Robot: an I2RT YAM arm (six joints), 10 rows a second.
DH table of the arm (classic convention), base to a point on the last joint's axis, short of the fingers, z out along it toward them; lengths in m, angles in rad. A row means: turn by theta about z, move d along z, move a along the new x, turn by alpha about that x. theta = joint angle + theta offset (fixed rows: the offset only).
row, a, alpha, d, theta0
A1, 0.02, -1.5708, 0.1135, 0
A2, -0.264, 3.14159, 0, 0
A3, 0.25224, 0, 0, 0.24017
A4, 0.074, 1.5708, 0, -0.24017
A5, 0, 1.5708, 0, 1.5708
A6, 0, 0, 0.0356, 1.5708
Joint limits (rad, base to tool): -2.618..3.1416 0..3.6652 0..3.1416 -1.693..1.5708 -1.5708..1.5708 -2.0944..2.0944
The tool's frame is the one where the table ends.
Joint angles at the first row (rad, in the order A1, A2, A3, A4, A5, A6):
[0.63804, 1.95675, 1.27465, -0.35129, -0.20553, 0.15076]
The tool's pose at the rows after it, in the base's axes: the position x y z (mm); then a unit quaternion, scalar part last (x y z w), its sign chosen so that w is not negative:
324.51 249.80 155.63 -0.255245 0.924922 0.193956 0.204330
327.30 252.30 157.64 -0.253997 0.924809 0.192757 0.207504
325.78 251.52 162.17 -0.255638 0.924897 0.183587 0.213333
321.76 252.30 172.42 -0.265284 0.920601 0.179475 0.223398
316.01 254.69 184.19 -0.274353 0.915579 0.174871 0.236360
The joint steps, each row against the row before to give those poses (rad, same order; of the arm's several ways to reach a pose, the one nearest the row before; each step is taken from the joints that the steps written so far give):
[0.00011, 0.02381, 0.03007, -0.00747, -0.00173, 0.00598]
[0.00133, 0.00832, 0.01978, -0.00608, 0.00584, 0.00274]
[0.00248, -0.01385, -0.00071, -0.01030, 0.02117, -0.00642]
[0.00858, -0.02830, 0.00015, -0.01333, 0.01363, -0.01568]
[0.01502, -0.03214, 0.00025, -0.01118, 0.02022, -0.01027]

